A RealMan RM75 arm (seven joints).
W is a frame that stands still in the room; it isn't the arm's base.
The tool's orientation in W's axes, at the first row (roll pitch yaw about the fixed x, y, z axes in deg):
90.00 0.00 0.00
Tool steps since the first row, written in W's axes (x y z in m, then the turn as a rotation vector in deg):
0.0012 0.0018 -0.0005 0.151 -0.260 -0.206
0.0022 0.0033 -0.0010 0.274 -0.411 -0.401
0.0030 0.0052 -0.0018 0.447 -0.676 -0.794
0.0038 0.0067 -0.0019 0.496 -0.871 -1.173
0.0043 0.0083 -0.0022 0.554 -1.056 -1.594
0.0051 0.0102 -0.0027 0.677 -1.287 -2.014
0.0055 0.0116 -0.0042 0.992 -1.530 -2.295
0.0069 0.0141 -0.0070 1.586 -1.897 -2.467
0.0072 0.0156 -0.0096 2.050 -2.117 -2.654
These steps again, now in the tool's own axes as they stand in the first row. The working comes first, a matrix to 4 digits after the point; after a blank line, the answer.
The tool's axes in the first row as the columns of a matrix, in W's axes (used below as rounded here):
1.0000 0.0000 0.0000
0.0000 0.0000 -1.0000
0.0000 1.0000 0.0000

0.0012 -0.0005 -0.0018 0.151 -0.206 0.260
0.0022 -0.0010 -0.0033 0.274 -0.401 0.411
0.0030 -0.0018 -0.0052 0.447 -0.794 0.676
0.0038 -0.0019 -0.0067 0.496 -1.173 0.871
0.0043 -0.0022 -0.0083 0.554 -1.594 1.056
0.0051 -0.0027 -0.0102 0.677 -2.014 1.287
0.0055 -0.0042 -0.0116 0.992 -2.295 1.530
0.0069 -0.0070 -0.0141 1.586 -2.467 1.897
0.0072 -0.0096 -0.0156 2.050 -2.654 2.117

